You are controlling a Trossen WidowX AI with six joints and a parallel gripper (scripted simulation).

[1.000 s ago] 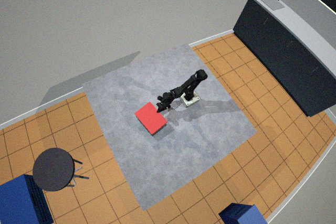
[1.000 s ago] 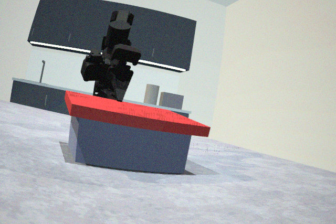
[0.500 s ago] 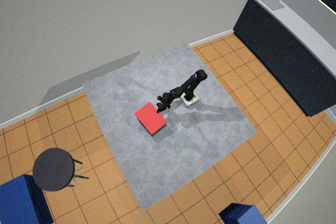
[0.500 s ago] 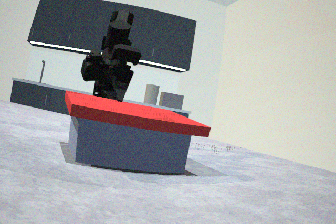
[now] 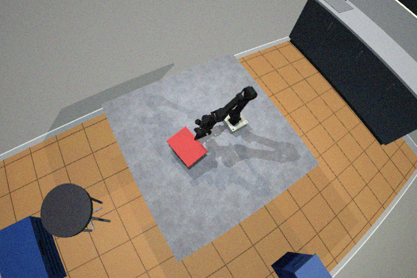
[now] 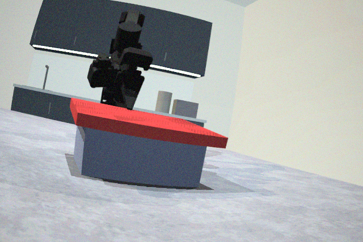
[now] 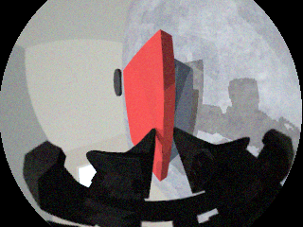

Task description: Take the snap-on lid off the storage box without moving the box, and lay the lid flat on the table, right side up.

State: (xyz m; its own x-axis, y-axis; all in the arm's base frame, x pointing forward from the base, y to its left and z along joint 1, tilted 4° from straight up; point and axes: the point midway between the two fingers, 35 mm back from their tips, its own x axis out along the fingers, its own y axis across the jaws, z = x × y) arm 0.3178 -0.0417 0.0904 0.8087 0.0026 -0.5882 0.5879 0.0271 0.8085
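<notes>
Right now my gripper tip is 80 mm short of the red lid. Round my gripper tip: blue-grey storage box 70 mm ahead, 50 mm below.
</notes>
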